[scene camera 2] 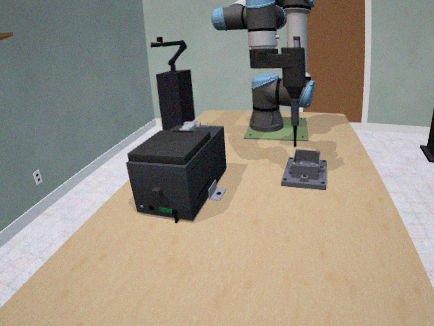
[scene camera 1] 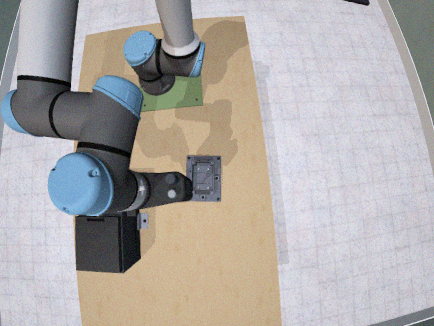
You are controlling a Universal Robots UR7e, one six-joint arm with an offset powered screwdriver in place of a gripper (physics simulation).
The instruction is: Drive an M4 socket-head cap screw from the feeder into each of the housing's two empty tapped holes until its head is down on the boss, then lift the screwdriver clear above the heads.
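Note:
The screwdriver hangs upright from the wrist. In scene camera 2 its thin black bit ends in the air above the housing's back left part, with a small gap below it. In scene camera 1 the tool's black body hides the bit and the housing's left edge. Whether a screw is on the bit is too small to tell. The grey housing lies flat on the table, with a raised rectangular wall. Small bosses show at its near and right sides; screw heads cannot be made out. The black screw feeder stands left of the housing.
A metal bracket sticks out from the feeder's right side. A tall black box with a jointed arm on top stands behind the feeder. The robot's base sits on a green plate behind the housing.

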